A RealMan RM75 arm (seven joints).
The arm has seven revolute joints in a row. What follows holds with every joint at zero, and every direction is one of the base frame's.
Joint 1 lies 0.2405 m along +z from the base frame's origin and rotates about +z.
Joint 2 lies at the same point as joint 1 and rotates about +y.
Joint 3 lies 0.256 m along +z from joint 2 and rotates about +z.
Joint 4 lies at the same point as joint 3 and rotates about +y.
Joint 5 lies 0.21 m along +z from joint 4 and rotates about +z.
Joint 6 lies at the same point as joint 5 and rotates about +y.
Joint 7 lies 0.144 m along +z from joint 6 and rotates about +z.
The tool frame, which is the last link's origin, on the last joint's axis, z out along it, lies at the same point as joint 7; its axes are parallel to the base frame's.
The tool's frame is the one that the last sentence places.
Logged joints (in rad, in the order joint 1, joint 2, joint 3, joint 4, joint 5, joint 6, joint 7), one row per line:
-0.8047, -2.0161, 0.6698, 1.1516, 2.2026, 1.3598, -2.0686
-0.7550, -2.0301, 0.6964, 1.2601, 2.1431, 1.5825, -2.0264
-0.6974, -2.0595, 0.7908, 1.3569, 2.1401, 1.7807, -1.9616
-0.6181, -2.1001, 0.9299, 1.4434, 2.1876, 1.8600, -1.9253
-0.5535, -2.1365, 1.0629, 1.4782, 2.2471, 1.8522, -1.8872
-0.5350, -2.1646, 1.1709, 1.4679, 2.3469, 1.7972, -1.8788
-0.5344, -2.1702, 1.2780, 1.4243, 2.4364, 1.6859, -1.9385
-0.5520, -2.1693, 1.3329, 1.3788, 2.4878, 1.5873, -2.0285
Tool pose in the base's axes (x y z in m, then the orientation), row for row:
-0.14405, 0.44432, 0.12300, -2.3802, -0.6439, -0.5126
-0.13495, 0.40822, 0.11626, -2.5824, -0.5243, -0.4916
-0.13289, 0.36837, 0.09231, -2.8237, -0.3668, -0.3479
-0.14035, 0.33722, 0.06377, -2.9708, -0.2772, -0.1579
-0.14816, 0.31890, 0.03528, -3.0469, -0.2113, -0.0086
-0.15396, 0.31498, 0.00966, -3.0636, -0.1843, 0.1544
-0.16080, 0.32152, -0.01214, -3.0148, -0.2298, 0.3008
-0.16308, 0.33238, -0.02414, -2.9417, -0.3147, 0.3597
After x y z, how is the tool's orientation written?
As a rotation vector, in radians.
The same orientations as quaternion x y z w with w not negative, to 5 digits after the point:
-0.89960, -0.24336, -0.19374, 0.30654
-0.93790, -0.19042, -0.17854, 0.22848
-0.97519, -0.12668, -0.12015, 0.13607
-0.99135, -0.09250, -0.05269, 0.07678
-0.99665, -0.06912, -0.00281, 0.04367
-0.99635, -0.05994, 0.05021, 0.03428
-0.99089, -0.07553, 0.09887, 0.05154
-0.98385, -0.10525, 0.12030, 0.08057

